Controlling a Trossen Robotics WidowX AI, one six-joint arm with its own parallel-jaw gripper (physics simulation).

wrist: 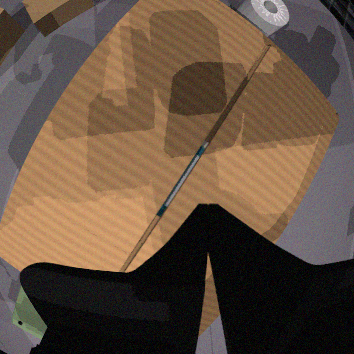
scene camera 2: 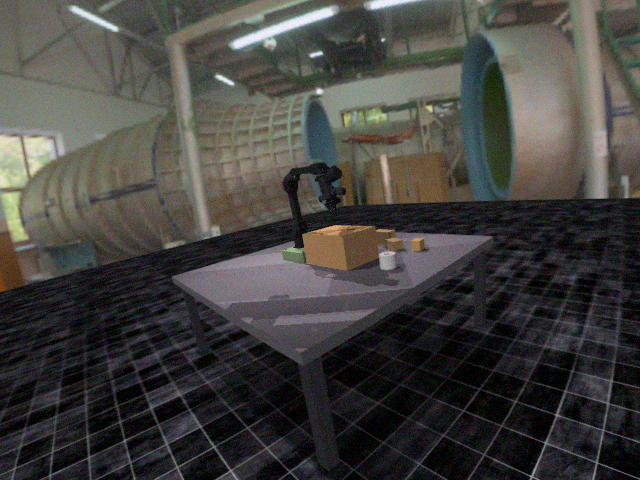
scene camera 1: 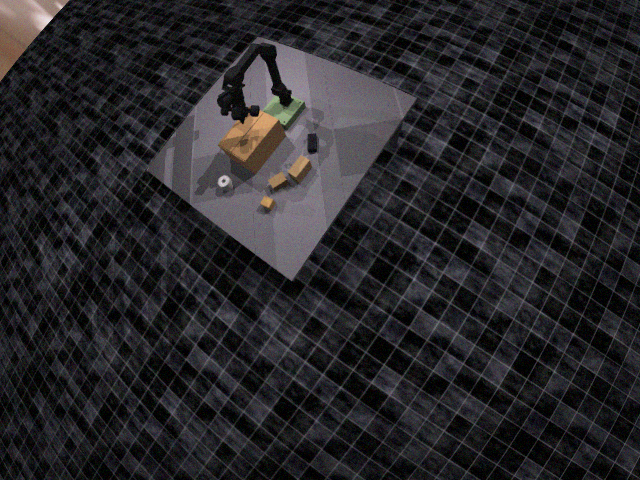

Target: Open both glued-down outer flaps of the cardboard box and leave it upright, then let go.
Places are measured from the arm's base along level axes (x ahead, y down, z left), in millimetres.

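Pixels of known places: gripper, between the fingertips: (wrist: 206, 212) (scene camera 2: 335, 216) (scene camera 1: 243, 123); arm's base, origin of its link: (scene camera 2: 300, 246) (scene camera 1: 286, 101).
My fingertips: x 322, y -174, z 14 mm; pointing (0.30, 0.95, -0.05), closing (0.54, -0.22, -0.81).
For each thing: its top centre in the pictures, then the offset to it from my fingertips. "*": a spot on its surface instead. Level surfaces: height alone.
- cardboard box, centre of its top: (wrist: 182, 178) (scene camera 2: 337, 230) (scene camera 1: 247, 131) dx +6, dy +70, dz -1 mm
- flap, a spot on its surface: (wrist: 115, 155) * dx -7, dy +70, dz +49 mm
- white strip, a spot on its surface: (wrist: 185, 179) * dx +6, dy +70, dz -3 mm
- white roll, centre of its top: (wrist: 270, 6) (scene camera 2: 387, 253) (scene camera 1: 223, 181) dx +298, dy +165, dz +4 mm
- black block, centre of its top: (scene camera 1: 311, 141) dx -176, dy +192, dz +284 mm
- table, height of its surface: dy +226 mm
The cardboard box (scene camera 1: 268, 148) (scene camera 2: 326, 251) stands upright on the table, near the arm's base. In the wrist view, its two outer flaps lie nearly flat on both sides of a narrow straight seam: one flap (wrist: 115, 155) at the upper left, the other flap (wrist: 265, 175) at the lower right. A blue and white strip (wrist: 185, 179) shows in the middle of the seam. My gripper (scene camera 1: 242, 121) (scene camera 2: 332, 209) (wrist: 206, 212) is shut and empty. It hangs above the box top, apart from it, with its tips over the lower right flap in the wrist view. Its fingers hide part of that flap.
A white roll (scene camera 1: 224, 181) (scene camera 2: 387, 260) (wrist: 270, 12) stands near one box corner. Three small cardboard boxes (scene camera 1: 299, 169) (scene camera 1: 278, 181) (scene camera 1: 267, 203) and a black block (scene camera 1: 312, 143) lie on the table (scene camera 1: 294, 242). The arm's green base plate (scene camera 1: 293, 110) (scene camera 2: 293, 253) (wrist: 30, 314) is beside the box.
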